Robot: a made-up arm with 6 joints.
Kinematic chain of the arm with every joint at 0, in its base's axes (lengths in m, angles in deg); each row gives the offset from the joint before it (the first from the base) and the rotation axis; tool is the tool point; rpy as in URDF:
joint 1: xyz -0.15 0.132 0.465 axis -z
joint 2: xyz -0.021 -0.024 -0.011 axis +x
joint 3: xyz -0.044 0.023 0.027 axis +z
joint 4: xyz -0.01 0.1 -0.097 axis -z
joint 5: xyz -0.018 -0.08 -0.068 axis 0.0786 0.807 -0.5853
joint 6: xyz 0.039 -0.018 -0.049 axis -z
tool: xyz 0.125 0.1 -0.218 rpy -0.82 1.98 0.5
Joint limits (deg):
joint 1: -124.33..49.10
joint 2: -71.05..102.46
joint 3: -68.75..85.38
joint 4: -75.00..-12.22
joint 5: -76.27..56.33
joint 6: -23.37..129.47
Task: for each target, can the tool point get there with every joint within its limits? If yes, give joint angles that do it. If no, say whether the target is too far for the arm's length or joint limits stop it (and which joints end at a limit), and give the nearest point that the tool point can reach.
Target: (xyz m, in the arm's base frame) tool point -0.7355 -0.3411 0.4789
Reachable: no: too far | nearest point -0.5555 -0.1957 0.4716 | short by 0.232 m
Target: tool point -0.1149 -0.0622 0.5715
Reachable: no: joint limits stop it (at a limit: joint 2, joint 3, joint 4, joint 5) | nearest point -0.1034 -0.1261 0.5957 | short by 0.069 m
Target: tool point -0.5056 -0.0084 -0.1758
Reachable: no: too far | nearest point -0.4215 0.0248 -0.0036 | short by 0.195 m
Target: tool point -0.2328 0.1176 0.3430
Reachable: no: joint limits stop it (at a limit: joint 1, joint 2, joint 3, joint 4, joint 5) | nearest point -0.3519 0.1574 0.2564 | short by 0.153 m
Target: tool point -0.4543 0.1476 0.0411
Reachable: yes | joints 2.92 -41.48 61.29 -66.31 -31.86 37.74
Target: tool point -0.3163 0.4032 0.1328
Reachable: yes | joints -50.15 45.24 -53.00 -65.78 25.19 32.62
